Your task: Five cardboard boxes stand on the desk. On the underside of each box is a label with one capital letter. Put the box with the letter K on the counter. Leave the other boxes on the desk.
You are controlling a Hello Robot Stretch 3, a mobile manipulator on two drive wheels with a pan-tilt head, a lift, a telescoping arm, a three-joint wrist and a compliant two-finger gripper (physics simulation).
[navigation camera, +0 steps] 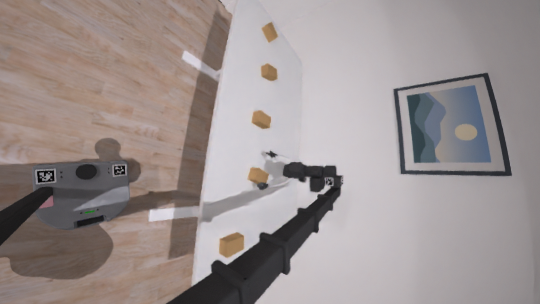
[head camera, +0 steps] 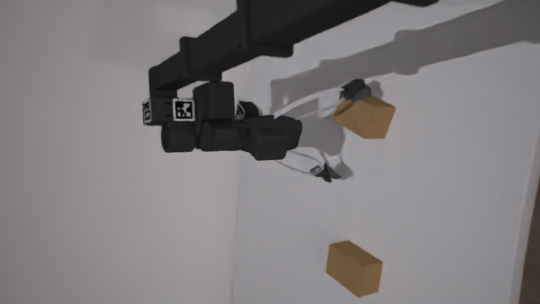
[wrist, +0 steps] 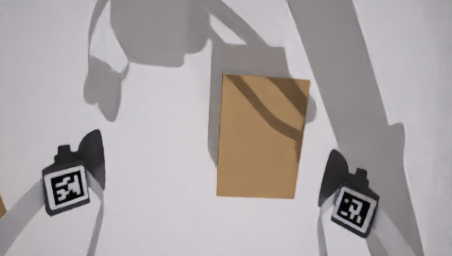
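Pixels of known places: gripper, fingertip midpoint: (navigation camera: 262, 169) (head camera: 352, 133) (wrist: 215, 160); robot's base, link origin: (navigation camera: 86, 171).
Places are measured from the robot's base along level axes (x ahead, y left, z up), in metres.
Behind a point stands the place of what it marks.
Five plain brown boxes stand in a row on the white desk (head camera: 425, 210) {x 0.111, y -0.485, z 0.720 m} (navigation camera: 245, 97) {x 0.334, y -0.543, z 0.720 m} (wrist: 150, 220) {x 0.074, y -0.539, z 0.720 m}. My gripper (head camera: 341, 131) {x -0.022, y -0.588, z 0.772 m} (navigation camera: 266, 170) {x -0.022, y -0.588, z 0.772 m} (wrist: 215, 160) {x -0.022, y -0.588, z 0.772 m} is open and empty, above the desk at one box (head camera: 367, 120) {x -0.042, y -0.553, z 0.770 m} (navigation camera: 256, 175) {x -0.045, y -0.547, z 0.768 m} (wrist: 260, 145) {x -0.056, y -0.585, z 0.770 m}. In the wrist view that box lies between the two fingertips sideways, closer to the right one. The neighbouring box (head camera: 352, 270) {x 0.227, y -0.607, z 0.770 m} (navigation camera: 261, 119) {x 0.225, y -0.599, z 0.770 m} stands apart. Two further boxes (navigation camera: 269, 72) {x 0.503, y -0.685, z 0.770 m} (navigation camera: 270, 32) {x 0.781, y -0.726, z 0.762 m} stand toward the far end, and another box (navigation camera: 231, 244) {x -0.294, y -0.376, z 0.770 m} is beside the arm. No label shows; the undersides are hidden. The counter does not show.
My arm (head camera: 215, 50) {x -0.096, y -0.415, z 1.117 m} (navigation camera: 300, 220) {x -0.085, y -0.299, z 1.104 m} reaches across the desk and casts a shadow on it. A wall with a framed picture (navigation camera: 425, 125) {x 0.177, y -1.169, z 1.507 m} rises behind the desk. My base (navigation camera: 107, 197) {x -0.135, y -0.072, z 0.160 m} stands on the wooden floor (navigation camera: 100, 60) {x 0.645, y -0.054, z 0.001 m} in front of the desk.
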